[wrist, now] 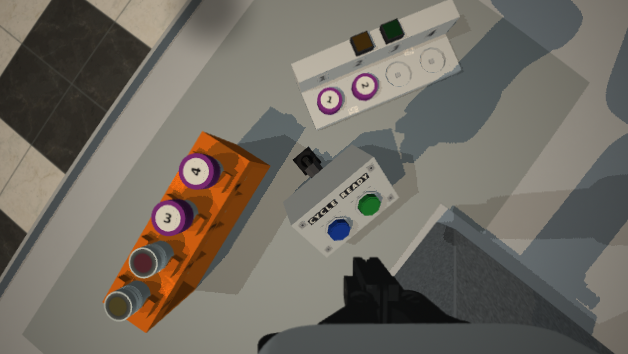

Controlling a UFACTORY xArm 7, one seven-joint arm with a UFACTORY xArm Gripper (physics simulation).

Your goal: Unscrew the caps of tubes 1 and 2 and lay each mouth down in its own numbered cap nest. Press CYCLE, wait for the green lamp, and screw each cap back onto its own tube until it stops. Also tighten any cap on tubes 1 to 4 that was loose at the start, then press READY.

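Places are measured from the arm's base along level axes (x ahead, y left, z up), in metres.
Pixels of known places: gripper, between the fingertips: (364, 279).
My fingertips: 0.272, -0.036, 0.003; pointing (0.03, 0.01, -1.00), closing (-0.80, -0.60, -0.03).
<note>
For each thing: its top centre in the pictures, then the offset to it from my fingertips, as dx, dy, dz. "spot": a spot on its surface instead.
- orange rack, a spot on its surface: (255, 172) spot: +0.144, +0.016, -0.171
- yellowish content, centre of its top: (117, 306) +0.145, +0.185, -0.056
- Cap 1, centre of its top: (329, 99) +0.119, -0.127, -0.155
- cap 2, centre of its top: (365, 85) +0.092, -0.172, -0.155
- white cap station, a spot on its surface: (320, 121) spot: +0.112, -0.098, -0.164
- green lamp, centre of its top: (392, 29) +0.104, -0.233, -0.122
- blue button, a spot on its surface: (339, 229) spot: +0.012, -0.002, -0.104
- green button, a spot on its surface: (369, 204) spot: +0.003, -0.045, -0.104
- small black fixture, a spot on its surface: (307, 161) spot: +0.091, -0.042, -0.150
An orange rack (255, 172) stands at the left. Tubes 4 (196, 171) and 3 (169, 218) in it wear purple-rimmed caps. Below them are two uncapped tubes, one with dark red content (143, 262) and one with yellowish content (118, 305). Cap 1 (329, 100) and cap 2 (365, 86) sit in the first two nests of the white cap station (320, 121). Its amber lamp (362, 43) and green lamp (392, 31) look dark. The button box has a blue button (339, 229) under CYCLE and a green button (369, 204) under READY. My gripper (364, 279) is shut and empty, below the box in view.
Two empty nests (398, 74) (432, 60) are on the station's right part. A small black fixture (307, 161) stands behind the button box. A grey bin or block with a pale rim (422, 240) is at the lower right. The table edge runs along the left, with tiled floor beyond.
</note>
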